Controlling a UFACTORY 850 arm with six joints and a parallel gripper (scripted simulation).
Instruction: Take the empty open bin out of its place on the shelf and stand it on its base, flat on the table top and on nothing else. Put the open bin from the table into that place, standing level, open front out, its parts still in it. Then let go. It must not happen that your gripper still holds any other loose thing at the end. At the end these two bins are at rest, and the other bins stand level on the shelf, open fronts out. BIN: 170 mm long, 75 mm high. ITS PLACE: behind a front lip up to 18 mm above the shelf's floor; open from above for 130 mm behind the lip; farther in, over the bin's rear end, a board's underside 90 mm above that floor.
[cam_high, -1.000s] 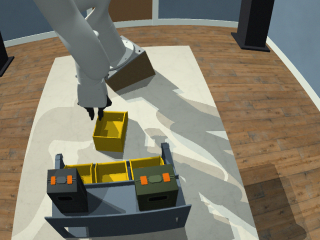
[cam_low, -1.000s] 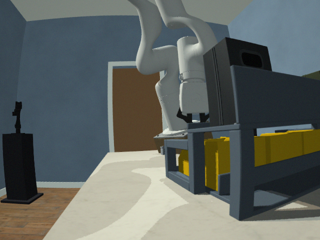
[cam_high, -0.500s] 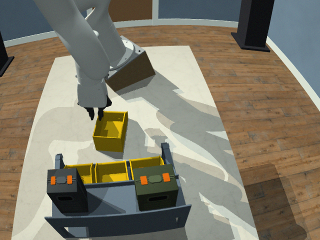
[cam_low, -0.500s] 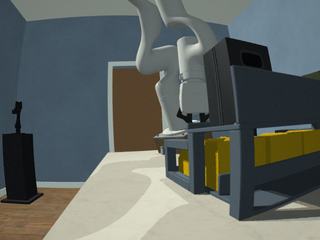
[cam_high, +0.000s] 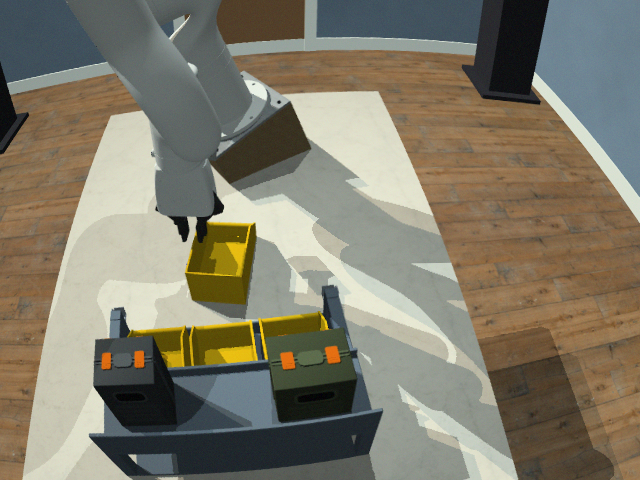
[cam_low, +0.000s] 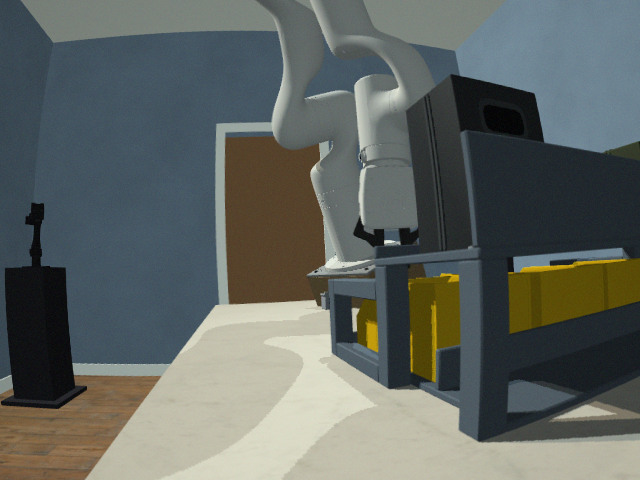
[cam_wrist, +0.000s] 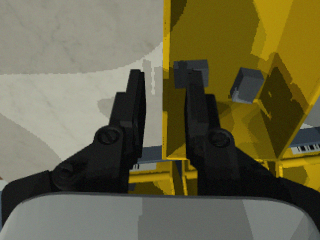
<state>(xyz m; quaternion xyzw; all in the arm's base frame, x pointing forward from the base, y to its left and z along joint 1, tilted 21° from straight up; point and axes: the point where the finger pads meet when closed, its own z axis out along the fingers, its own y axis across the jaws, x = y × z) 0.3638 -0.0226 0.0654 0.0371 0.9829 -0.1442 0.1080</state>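
My hand is 15 cm short of the shelf lip, 9 cm above it and 5 cm to the right of it. Also, from my hand: dark grey case 35 cm ahead, 6 cm above, 4 cm to the right; green case 33 cm ahead, 19 cm to the left, 5 cm above.
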